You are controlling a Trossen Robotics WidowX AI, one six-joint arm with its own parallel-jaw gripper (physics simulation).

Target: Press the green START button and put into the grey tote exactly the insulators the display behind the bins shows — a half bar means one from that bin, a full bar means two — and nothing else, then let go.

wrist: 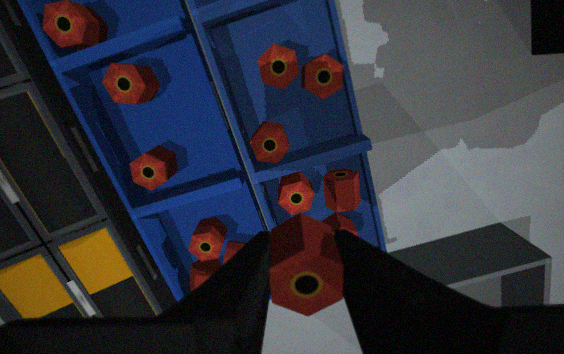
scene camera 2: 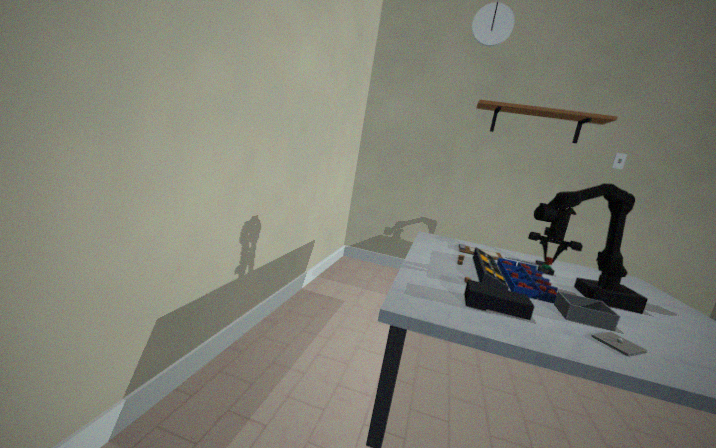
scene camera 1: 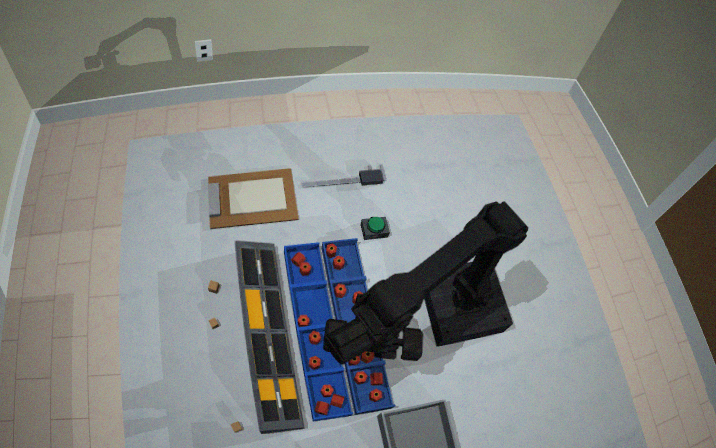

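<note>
My gripper [scene camera 2: 548, 257] [wrist: 302, 241] is shut on a red hexagonal insulator [wrist: 306, 265] with a dark hole, held above the bins near the lower rows. Blue bins [scene camera 1: 310, 301] [wrist: 185, 115] hold loose red insulators; the arm hides part of them in scene camera 1. The display [scene camera 1: 282, 425] [wrist: 97, 260] has a full yellow bar in the left column, second row from the top, and half bars in both bottom cells; other cells are dark. The green START button [scene camera 1: 376, 224] [scene camera 2: 547, 268] stands beyond the bins' top end. The grey tote [scene camera 1: 421, 430] [scene camera 2: 586, 314] is partly cut off in scene camera 1; no insulator shows in its visible part.
A clipboard [scene camera 1: 257, 196] and a caliper-like tool [scene camera 1: 371, 176] lie beyond the bins. Small wooden cubes [scene camera 1: 213, 286] [scene camera 1: 236, 426] lie left of the display. A black block [scene camera 2: 498, 301] stands beside the display's near end, and a flat plate [scene camera 2: 617, 343] lies near the tote.
</note>
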